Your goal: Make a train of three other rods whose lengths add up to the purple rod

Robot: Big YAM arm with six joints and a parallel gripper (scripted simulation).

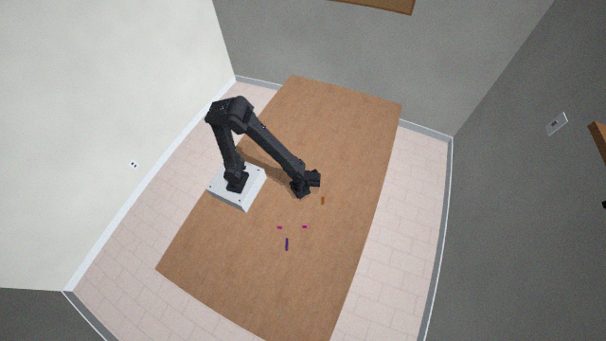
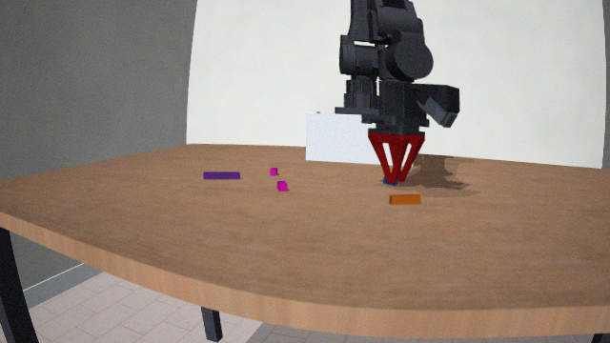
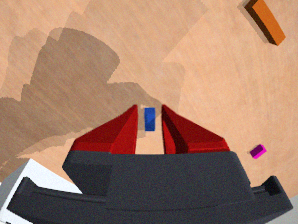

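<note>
The orange rod is 12 cm ahead of my hand and 1 cm below it. From my hand the other things lie so: purple rod: 27 cm to the right, 1 cm below.
</note>
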